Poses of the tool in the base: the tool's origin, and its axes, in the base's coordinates. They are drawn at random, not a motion.
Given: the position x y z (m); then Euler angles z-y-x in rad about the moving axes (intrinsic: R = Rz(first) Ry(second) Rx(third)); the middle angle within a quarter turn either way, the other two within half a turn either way.
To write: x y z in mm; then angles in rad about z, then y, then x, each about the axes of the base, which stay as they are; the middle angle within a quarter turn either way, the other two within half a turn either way. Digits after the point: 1 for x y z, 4 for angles.
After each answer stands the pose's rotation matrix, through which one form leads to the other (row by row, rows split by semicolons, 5 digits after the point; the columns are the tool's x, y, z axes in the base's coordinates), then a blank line. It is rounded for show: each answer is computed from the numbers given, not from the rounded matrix.
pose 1, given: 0.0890 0.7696 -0.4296 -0.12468 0.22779 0.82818
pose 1, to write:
89.0 769.6 -429.6 -0.2523 0.0599 0.8501
0.96661 0.24917 0.05991; -0.12114 0.65028 -0.74997; -0.22583 0.71767 0.65875

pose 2, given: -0.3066 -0.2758 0.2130 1.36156 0.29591 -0.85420
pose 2, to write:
-306.6 -275.8 213.0 1.2897 -0.7723 -0.5009
0.19869 -0.68817 -0.69782; 0.93567 -0.07866 0.34398; -0.29161 -0.72127 0.62827

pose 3, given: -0.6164 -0.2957 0.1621 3.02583 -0.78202 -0.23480
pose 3, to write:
-616.4 -295.7 162.1 2.7693 0.7128 0.4225
-0.70474 -0.27519 0.65392; 0.08195 -0.94711 -0.31026; 0.70471 -0.16506 0.69002

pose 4, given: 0.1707 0.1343 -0.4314 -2.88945 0.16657 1.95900
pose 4, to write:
170.7 134.3 -431.4 2.8924 -0.1710 -1.9593
-0.95498 -0.24305 -0.17014; -0.24603 0.32827 0.91198; -0.16580 0.91278 -0.37329

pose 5, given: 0.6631 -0.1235 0.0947 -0.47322 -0.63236 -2.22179
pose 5, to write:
663.1 -123.5 94.7 -0.1957 0.7496 -2.3020
0.71799 0.14232 0.68135; -0.36763 -0.75367 0.54483; 0.59105 -0.64166 -0.48880

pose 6, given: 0.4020 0.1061 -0.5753 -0.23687 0.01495 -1.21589
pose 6, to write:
402.0 106.1 -575.3 -0.0698 0.2270 -1.2062
0.97197 0.06792 0.22509; -0.23463 0.34109 0.91028; -0.01495 -0.93757 0.34746

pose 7, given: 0.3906 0.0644 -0.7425 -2.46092 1.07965 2.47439
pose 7, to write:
390.6 64.4 -742.5 1.9505 0.1495 -1.9548
-0.36653 -0.91841 0.14891; -0.29681 0.26711 0.91682; -0.88179 0.29184 -0.37050

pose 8, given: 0.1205 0.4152 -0.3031 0.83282 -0.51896 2.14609
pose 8, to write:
120.5 415.2 -303.1 -0.2068 0.9311 2.4840
0.58421 0.12255 0.80230; 0.64242 -0.67393 -0.36485; 0.49598 0.72856 -0.47245

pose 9, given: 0.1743 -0.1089 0.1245 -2.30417 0.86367 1.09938
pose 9, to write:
174.3 -108.9 124.5 2.8810 -1.1040 -0.8559
-0.43486 -0.11598 -0.89300; -0.48264 -0.80719 0.33987; -0.76023 0.57879 0.29504

